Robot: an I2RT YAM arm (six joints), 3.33 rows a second.
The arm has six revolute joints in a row. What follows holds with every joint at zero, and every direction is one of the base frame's. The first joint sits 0.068 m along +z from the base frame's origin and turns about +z. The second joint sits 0.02 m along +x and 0.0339 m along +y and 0.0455 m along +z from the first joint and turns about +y. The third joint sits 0.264 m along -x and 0.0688 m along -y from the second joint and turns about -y. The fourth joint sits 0.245 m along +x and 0.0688 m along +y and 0.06 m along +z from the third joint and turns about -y. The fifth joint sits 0.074 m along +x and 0.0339 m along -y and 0.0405 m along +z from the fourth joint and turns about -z. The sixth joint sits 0.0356 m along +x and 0.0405 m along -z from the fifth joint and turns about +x. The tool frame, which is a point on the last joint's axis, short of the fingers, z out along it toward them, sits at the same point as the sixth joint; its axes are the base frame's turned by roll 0, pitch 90 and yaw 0 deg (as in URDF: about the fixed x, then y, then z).
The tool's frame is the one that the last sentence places.
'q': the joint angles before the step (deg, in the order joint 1, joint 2, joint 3, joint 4, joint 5, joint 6). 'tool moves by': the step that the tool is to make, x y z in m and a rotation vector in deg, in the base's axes. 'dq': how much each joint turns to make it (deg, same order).
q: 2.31 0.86 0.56 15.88 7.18 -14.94
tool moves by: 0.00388 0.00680 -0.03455 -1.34 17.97 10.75
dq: 0.00 -0.06 -0.09 -18.05 -10.71 0.61
